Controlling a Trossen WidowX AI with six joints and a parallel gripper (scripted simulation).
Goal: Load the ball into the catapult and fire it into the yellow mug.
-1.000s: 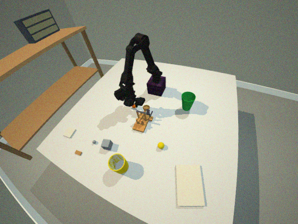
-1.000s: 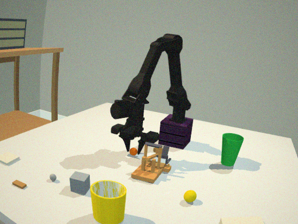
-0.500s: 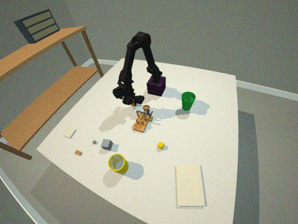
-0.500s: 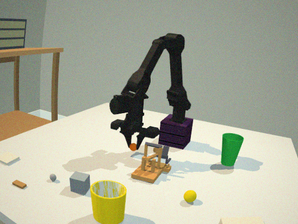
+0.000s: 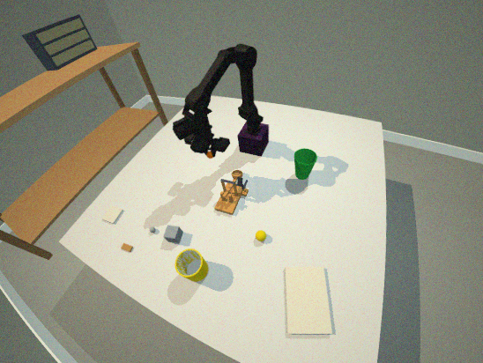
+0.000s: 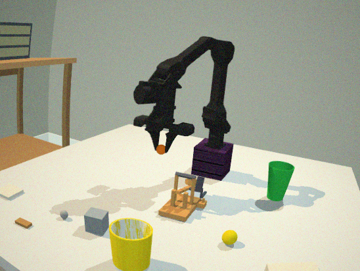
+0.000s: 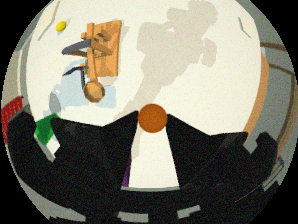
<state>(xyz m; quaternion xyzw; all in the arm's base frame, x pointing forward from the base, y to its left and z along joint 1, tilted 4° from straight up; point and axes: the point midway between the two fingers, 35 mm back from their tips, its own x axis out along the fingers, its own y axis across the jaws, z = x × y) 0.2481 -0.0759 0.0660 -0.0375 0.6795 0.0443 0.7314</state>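
The wooden catapult lies 5 cm ahead of my gripper tip, 15 cm to the left of it and 8 cm below it. The rest, counted from my gripper tip: grey cube: 34 cm ahead, 3 cm to the left, 10 cm below; orange ball: 1 cm above; yellow ball: 18 cm ahead, 33 cm to the left, 11 cm below.
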